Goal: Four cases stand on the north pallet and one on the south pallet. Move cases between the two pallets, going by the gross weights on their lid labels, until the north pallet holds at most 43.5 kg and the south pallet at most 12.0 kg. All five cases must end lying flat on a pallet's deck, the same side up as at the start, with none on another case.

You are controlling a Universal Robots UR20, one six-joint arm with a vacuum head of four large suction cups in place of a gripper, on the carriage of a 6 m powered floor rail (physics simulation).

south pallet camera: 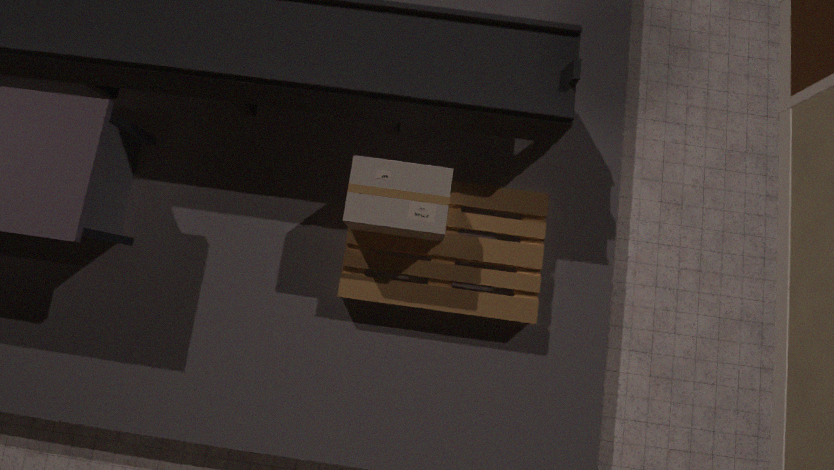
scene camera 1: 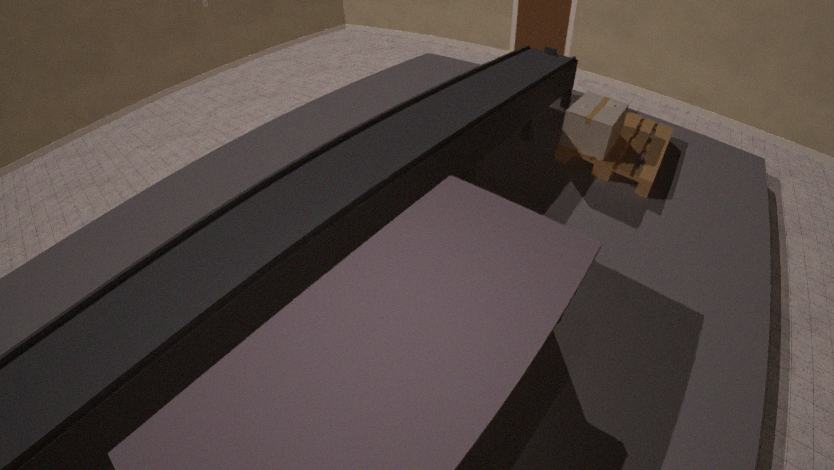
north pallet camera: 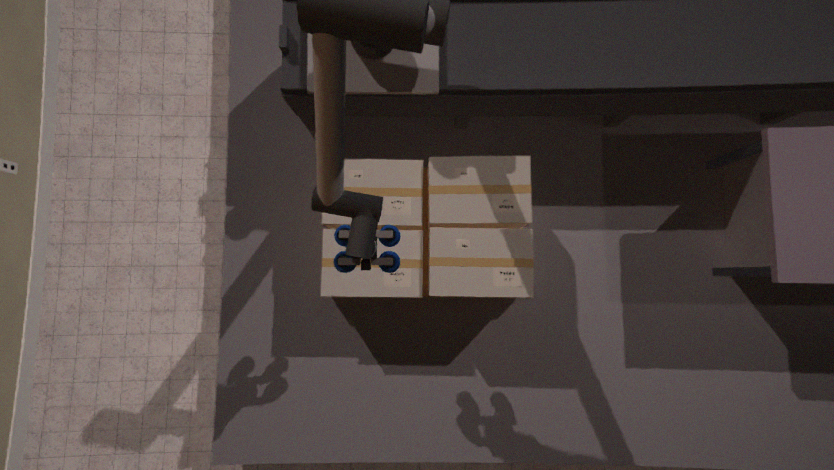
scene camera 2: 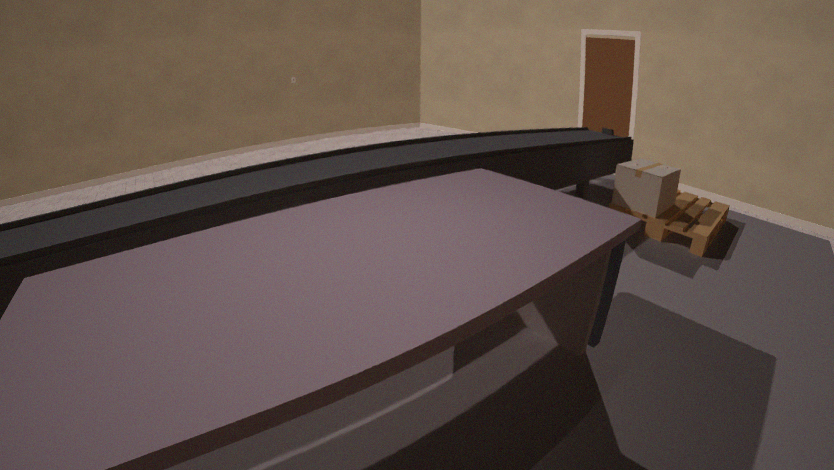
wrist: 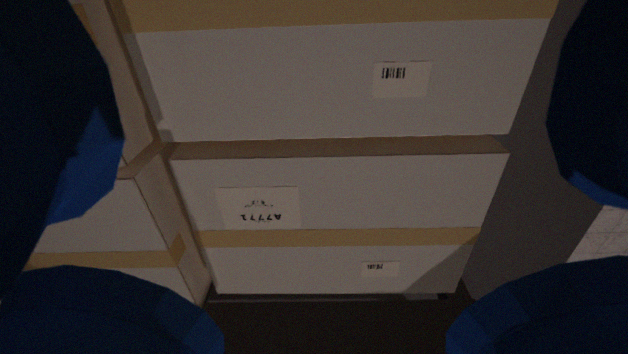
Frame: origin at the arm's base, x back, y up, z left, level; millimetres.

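Seen in the pictures: end effector, tool point: (wrist: 331,242).
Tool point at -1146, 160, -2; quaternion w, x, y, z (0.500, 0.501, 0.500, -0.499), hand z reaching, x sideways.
A point is followed by its place in that frame, as x, y, z.
Four white cases with tan tape stand two by two on the north pallet in the north pallet camera: back left (north pallet camera: 373,172) @[-691, -174, -12] (wrist: 390,192) @[-911, -174, -113], front left (north pallet camera: 361,286) @[-1331, -185, -73] (wrist: 280,90) @[-1096, -186, 62], back right (north pallet camera: 461,210) @[-914, -130, 479] and front right (north pallet camera: 461,280) @[-1298, -130, 475]. They hide the pallet. In the wrist view the back left case's label reads A7771; its weight is not legible. My suction head (north pallet camera: 366,248) @[-1146, 160, -2] is open, carries no case and hangs above the front left case, towards its back edge. One case (south pallet camera: 373,207) @[-889, -129, 5380] (scene camera 1: 592,134) @[-854, -244, 5223] (scene camera 2: 639,189) @[-823, -262, 5224] stands at the back left of the south pallet (south pallet camera: 501,253) @[-1009, -425, 6154] (scene camera 1: 644,185) @[-1349, -476, 5209] (scene camera 2: 700,240) @[-1358, -465, 5209]. Its label is illegible.
The dark floor rail (scene camera 1: 326,186) (scene camera 2: 233,192) (north pallet camera: 612,52) (south pallet camera: 291,64) runs behind both pallets. A pinkish table (scene camera 1: 379,326) @[-824, -40, 2987] (scene camera 2: 303,280) @[-982, -40, 2785] (north pallet camera: 805,204) @[-902, -40, 2204] (south pallet camera: 46,163) @[-903, -40, 3590] stands between the pallets. The rail carriage (north pallet camera: 431,70) @[-181, -1, 311] is at the rail's left end in the north pallet camera.
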